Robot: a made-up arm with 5 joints.
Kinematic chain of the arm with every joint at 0, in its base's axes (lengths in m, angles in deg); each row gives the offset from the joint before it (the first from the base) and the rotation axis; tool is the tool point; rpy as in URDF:
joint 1: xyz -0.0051 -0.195 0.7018 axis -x
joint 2: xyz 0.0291 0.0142 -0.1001 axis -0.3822 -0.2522 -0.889
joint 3: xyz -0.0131 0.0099 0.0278 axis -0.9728 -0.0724 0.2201
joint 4: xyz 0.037 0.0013 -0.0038 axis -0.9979 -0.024 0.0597
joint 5: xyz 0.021 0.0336 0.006 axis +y
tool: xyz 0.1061 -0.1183 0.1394 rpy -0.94 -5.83 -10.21
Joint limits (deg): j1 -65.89..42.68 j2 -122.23..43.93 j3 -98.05..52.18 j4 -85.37..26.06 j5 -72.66..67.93
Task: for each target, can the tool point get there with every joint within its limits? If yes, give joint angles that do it. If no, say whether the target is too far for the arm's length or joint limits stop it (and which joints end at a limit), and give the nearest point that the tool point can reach.
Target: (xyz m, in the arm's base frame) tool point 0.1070 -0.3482 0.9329
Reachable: no: joint limits stop it (at a limit: joint 1, joint 2, joint 4) | nearest point 0.0877 -0.3110 0.8336 | short by 0.108 m
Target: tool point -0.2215 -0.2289 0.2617
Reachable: no: too far | nearest point -0.0935 -0.2148 0.4452 | short by 0.224 m
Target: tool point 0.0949 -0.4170 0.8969
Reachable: no: joint limits stop it (at a limit: joint 1, joint 2, joint 4) | nearest point 0.0796 -0.3578 0.8107 | short by 0.106 m
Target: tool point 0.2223 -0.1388 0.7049
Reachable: yes | joints -24.06 -106.13 4.19 -13.02 -40.77
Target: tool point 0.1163 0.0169 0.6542
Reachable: yes | joints 12.13 -99.40 39.39 -23.81 32.36
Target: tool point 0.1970 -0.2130 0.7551
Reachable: yes | joints -8.22 -42.00 -10.14 12.52 -16.35
